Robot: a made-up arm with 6 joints.
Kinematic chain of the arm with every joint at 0, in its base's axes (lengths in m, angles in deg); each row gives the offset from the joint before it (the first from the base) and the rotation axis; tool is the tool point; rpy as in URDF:
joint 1: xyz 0.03 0 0.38 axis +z
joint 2: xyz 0 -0.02 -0.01 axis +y
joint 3: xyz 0.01 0 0.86 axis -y
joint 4: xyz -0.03 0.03 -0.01 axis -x
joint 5: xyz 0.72 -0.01 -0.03 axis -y
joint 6: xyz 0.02 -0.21 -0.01 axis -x
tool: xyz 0 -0.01 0.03 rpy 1.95 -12.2 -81
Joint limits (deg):
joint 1: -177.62..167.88
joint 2: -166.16..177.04
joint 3: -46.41..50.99
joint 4: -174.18..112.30
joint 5: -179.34..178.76
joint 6: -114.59..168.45
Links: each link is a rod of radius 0.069 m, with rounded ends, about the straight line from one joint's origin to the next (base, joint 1, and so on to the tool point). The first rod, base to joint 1, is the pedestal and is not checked.
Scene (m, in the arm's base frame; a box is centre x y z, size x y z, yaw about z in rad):
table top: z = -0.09
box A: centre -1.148 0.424 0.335 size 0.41 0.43 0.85 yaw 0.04
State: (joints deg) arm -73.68 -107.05 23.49 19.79 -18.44 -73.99
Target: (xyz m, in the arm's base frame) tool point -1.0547 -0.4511 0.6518
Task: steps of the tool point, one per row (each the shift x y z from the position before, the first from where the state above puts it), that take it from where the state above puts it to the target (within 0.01 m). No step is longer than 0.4 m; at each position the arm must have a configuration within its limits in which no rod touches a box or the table.
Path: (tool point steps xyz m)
1: -0.1611 -0.2799 0.1744
2: -0.0524 -0.3090 0.1253
3: 0.0514 -0.2916 0.0712
4: 0.1309 -0.2354 0.0160
5: -0.2004 -0.1067 -0.0670
6: -0.1627 -0.1797 -0.1275
7: -0.0902 -0.2350 -0.1841

